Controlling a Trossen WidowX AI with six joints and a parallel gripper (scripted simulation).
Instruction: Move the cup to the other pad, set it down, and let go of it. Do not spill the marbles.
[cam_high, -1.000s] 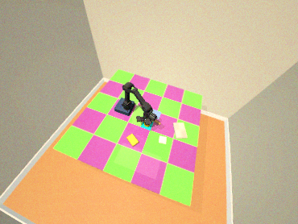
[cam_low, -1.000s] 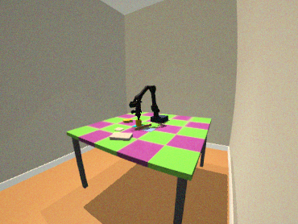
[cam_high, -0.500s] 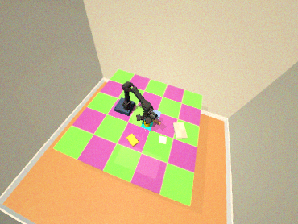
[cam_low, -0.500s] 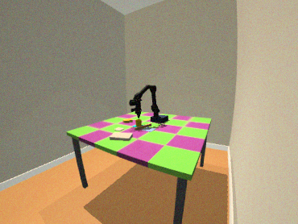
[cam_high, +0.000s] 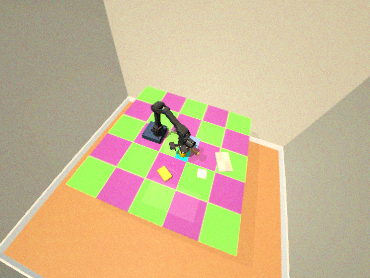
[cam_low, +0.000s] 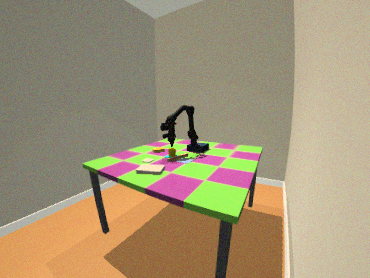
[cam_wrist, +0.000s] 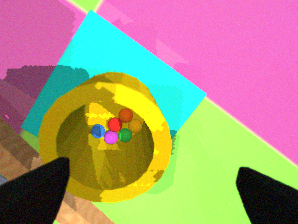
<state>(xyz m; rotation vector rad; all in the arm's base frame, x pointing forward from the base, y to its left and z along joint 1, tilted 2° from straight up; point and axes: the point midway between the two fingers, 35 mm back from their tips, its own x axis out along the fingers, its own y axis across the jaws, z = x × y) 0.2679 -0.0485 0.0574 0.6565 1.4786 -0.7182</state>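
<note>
Now: gripper tip 2 cm short of the mustard-yellow cup, 1 cm to the right of it and 6 cm above it. The rest, counted from my gripper tip: yellow block 2 cm behind, 22 cm to the right, 7 cm below; brown wooden piece 3 cm ahead, 10 cm to the left, 9 cm below; cyan pad 2 cm ahead, 2 cm to the left, 10 cm below.
</note>
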